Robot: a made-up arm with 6 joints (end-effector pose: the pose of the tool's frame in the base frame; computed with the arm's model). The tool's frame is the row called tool.
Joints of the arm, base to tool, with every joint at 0 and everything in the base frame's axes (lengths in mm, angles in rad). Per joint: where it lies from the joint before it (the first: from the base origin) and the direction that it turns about. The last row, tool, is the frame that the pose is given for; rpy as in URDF.
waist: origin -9.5 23.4 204.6 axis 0 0 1
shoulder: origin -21.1 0.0 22.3 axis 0 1 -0.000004
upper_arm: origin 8.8 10.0 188.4 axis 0 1 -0.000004
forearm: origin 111.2 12.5 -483.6 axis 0 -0.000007 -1
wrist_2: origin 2.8 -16.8 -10.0 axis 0 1 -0.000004
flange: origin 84.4 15.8 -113.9 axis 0 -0.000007 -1
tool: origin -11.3 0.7 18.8 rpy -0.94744 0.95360 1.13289
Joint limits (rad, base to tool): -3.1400..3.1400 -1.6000..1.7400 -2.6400..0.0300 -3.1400..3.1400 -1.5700..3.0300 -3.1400..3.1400
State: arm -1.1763 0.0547 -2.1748 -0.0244 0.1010 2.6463
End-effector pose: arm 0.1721 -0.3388 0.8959 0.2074 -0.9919 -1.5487
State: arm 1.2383 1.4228 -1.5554 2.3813 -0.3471 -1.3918
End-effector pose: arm 0.1193 0.2556 -0.3015 -1.6835 0.1988 1.4910
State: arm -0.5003 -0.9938 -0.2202 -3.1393 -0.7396 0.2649
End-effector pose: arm 0.2670 -0.1048 0.1480 1.0567 0.7449 -1.7214
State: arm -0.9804 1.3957 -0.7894 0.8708 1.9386 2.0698
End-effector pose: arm 0.0279 0.1807 -0.2194 -1.6804 -2.0171 -0.3141
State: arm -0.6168 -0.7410 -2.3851 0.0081 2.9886 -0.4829
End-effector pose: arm -0.1312 0.1312 0.7831 -1.4175 0.3523 1.2309
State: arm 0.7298 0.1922 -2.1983 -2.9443 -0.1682 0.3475
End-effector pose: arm 0.3654 0.4085 0.6713 1.5134 0.5174 0.1308
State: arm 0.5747 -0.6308 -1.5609 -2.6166 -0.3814 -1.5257
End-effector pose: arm 0.2036 0.2698 0.7189 0.2809 -0.5738 0.2428
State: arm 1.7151 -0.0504 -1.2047 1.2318 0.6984 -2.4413
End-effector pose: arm -0.1044 0.6225 0.3229 0.2006 2.4270 -0.6404
